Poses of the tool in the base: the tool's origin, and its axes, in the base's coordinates. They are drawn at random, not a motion.
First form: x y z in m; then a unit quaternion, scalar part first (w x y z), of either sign.
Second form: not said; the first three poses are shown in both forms.
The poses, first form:
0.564, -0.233, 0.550, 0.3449, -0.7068, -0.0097, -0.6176
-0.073, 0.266, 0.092, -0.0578, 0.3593, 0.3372, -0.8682
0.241, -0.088, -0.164, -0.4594, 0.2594, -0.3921, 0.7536
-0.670, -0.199, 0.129, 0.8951, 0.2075, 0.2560, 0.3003
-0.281, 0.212, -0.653, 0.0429, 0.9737, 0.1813, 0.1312
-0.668, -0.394, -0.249, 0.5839, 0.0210, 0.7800, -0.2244
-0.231, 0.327, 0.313, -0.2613, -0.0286, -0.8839, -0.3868
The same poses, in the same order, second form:
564, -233, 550, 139.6, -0.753, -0.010, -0.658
-73, 266, 92, 173.4, -0.360, -0.338, 0.870
241, -88, -164, 125.3, -0.292, 0.441, -0.848
-670, -199, 129, 53.0, 0.465, 0.574, 0.674
-281, 212, -653, 175.1, 0.975, 0.181, 0.131
-668, -394, -249, 108.6, 0.026, 0.961, -0.276
-231, 327, 313, 149.7, 0.030, 0.916, 0.401

